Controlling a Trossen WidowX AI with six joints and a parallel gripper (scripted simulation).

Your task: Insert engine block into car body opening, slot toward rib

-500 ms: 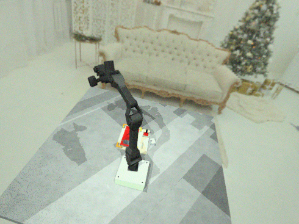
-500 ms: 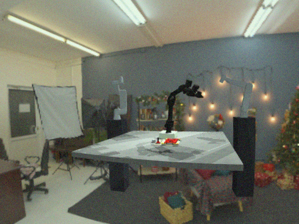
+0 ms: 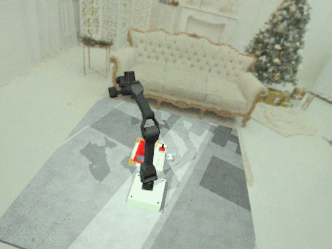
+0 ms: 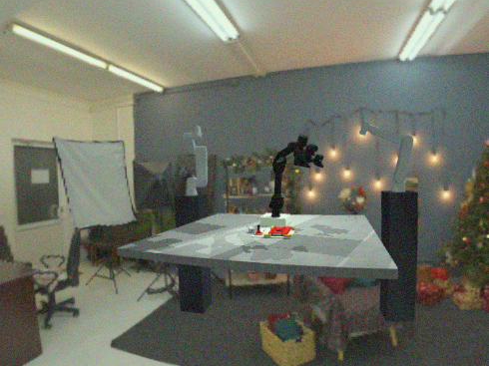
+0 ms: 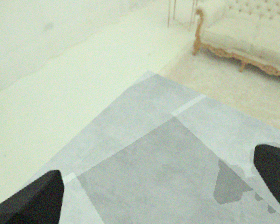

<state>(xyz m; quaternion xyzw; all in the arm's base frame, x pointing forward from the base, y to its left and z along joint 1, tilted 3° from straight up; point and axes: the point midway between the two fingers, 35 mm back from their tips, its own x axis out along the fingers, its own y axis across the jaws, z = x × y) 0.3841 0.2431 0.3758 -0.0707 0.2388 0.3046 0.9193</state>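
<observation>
My gripper tip is now 40 cm to the left of the engine block, 38 cm above it and 14 cm past it.
</observation>
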